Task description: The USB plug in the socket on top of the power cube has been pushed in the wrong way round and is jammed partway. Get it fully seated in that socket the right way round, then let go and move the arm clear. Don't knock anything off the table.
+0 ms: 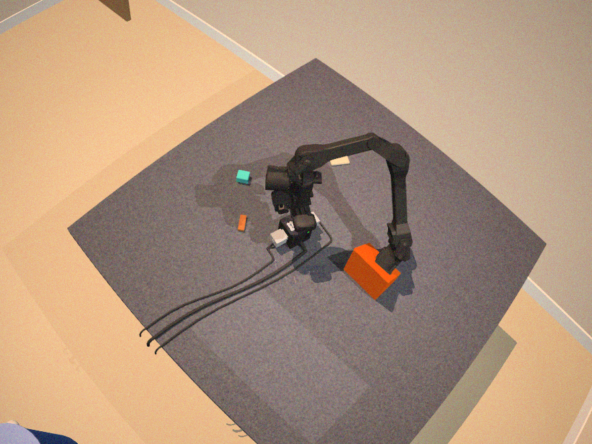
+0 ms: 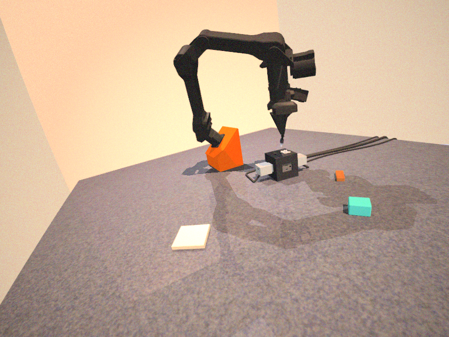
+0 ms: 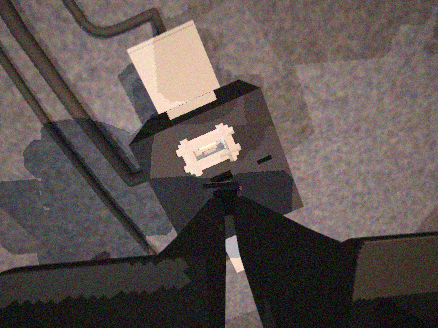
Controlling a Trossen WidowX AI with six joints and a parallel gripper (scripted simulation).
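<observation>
Right now my gripper tip is 2 cm above the black USB plug. From my gripper tip the other things lie so: teal block: 27 cm ahead, 6 cm to the right, 12 cm below; orange block: 15 cm ahead, 7 cm to the left, 13 cm below; pale-rimmed socket: 1 cm to the left, 7 cm below.
</observation>
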